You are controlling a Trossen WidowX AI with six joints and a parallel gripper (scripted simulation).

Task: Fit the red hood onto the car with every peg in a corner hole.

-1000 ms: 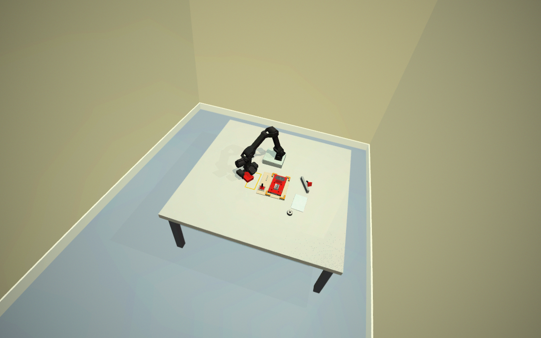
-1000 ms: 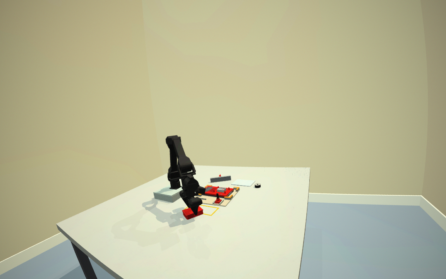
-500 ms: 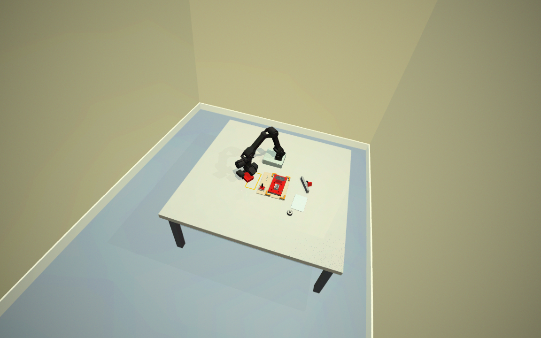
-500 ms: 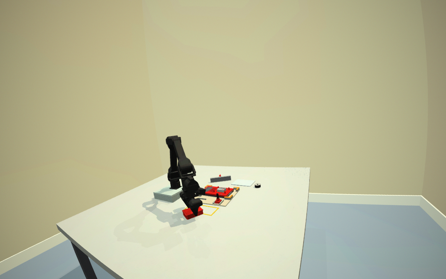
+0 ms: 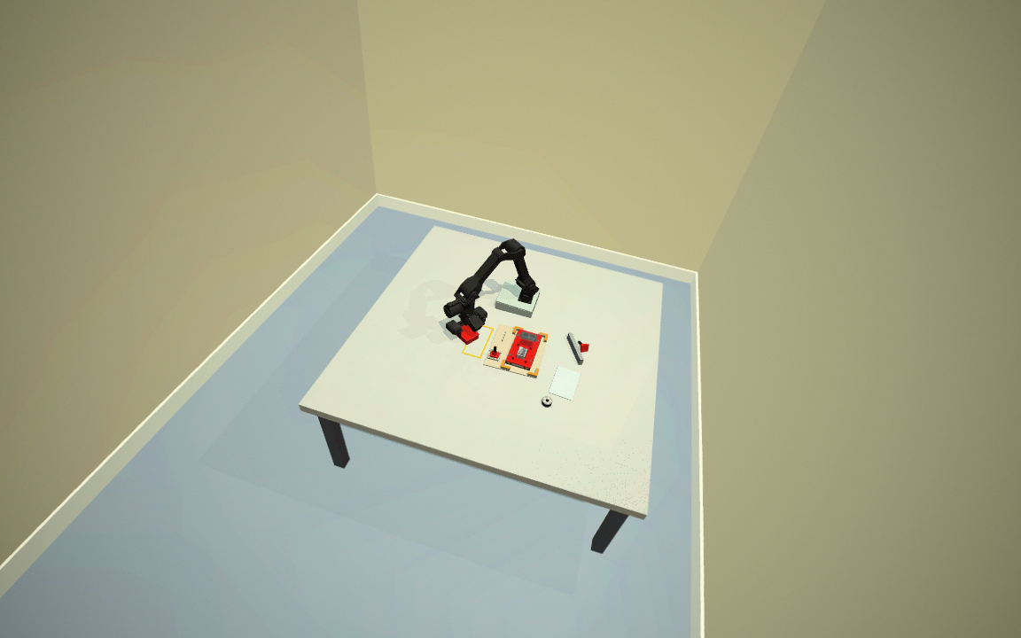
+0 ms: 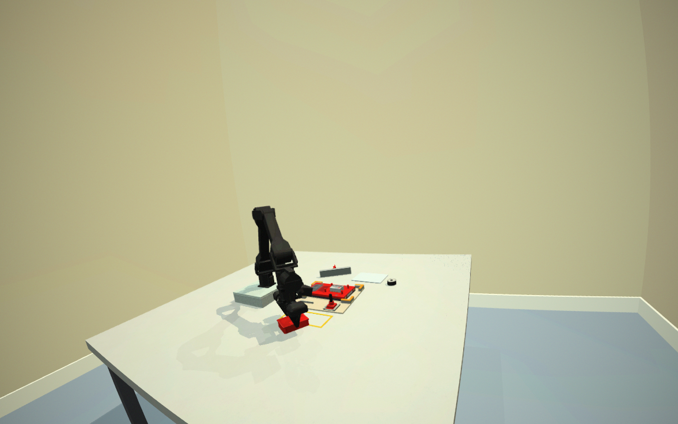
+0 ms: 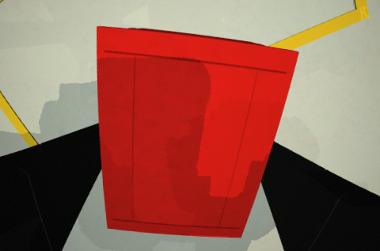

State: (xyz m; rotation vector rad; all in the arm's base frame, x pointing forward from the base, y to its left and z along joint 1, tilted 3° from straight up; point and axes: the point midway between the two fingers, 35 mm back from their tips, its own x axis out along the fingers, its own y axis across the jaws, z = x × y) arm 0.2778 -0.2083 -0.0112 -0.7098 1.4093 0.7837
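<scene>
Now: the grey engine block 60 mm ahead of my gripper tip, 260 mm to the left of it and 10 mm above it. Round my gripper tip: pale sheet: 130 mm ahead, 460 mm to the left, 10 mm below; red hood: 10 mm above.
</scene>
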